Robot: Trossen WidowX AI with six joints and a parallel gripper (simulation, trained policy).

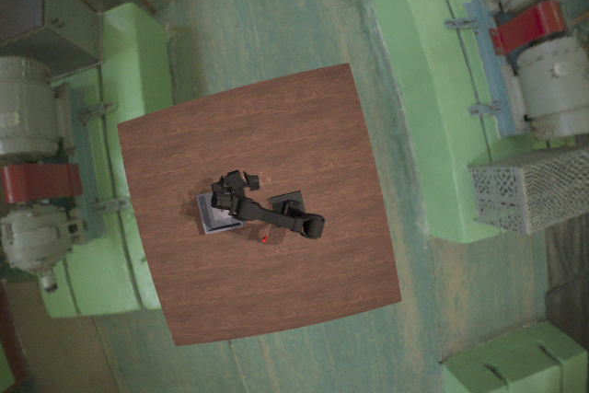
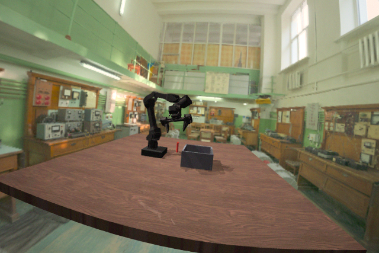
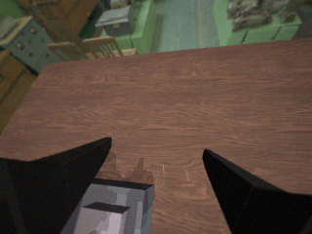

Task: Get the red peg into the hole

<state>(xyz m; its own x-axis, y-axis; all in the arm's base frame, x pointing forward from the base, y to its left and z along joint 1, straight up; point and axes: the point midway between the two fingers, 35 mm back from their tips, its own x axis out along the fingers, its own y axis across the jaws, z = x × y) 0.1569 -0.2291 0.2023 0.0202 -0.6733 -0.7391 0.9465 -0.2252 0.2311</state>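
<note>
Right now the red peg is 330 mm to the left of my gripper tip, 180 mm below it and 30 mm ahead of it. From my gripper tip the other things lie so: dark grey box: 190 mm below, 160 mm ahead, 120 mm to the left.
</note>
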